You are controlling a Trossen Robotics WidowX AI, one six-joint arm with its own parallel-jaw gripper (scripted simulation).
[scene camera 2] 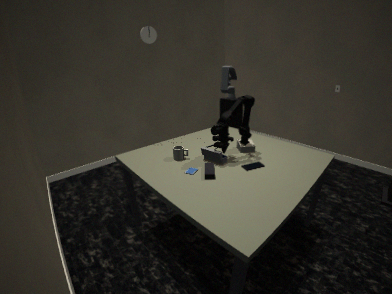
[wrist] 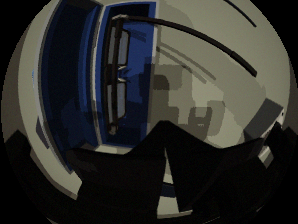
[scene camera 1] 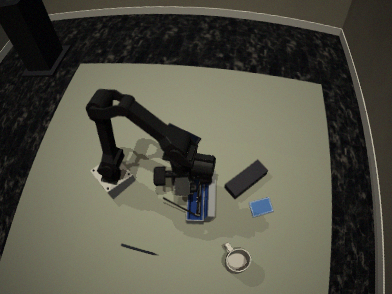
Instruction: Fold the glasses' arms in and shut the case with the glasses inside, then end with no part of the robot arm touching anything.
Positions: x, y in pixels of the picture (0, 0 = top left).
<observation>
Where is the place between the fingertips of my gripper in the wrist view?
163, 125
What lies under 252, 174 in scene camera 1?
A long black box.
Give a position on a glasses case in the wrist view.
140, 69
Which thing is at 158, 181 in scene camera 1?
My gripper.
</observation>
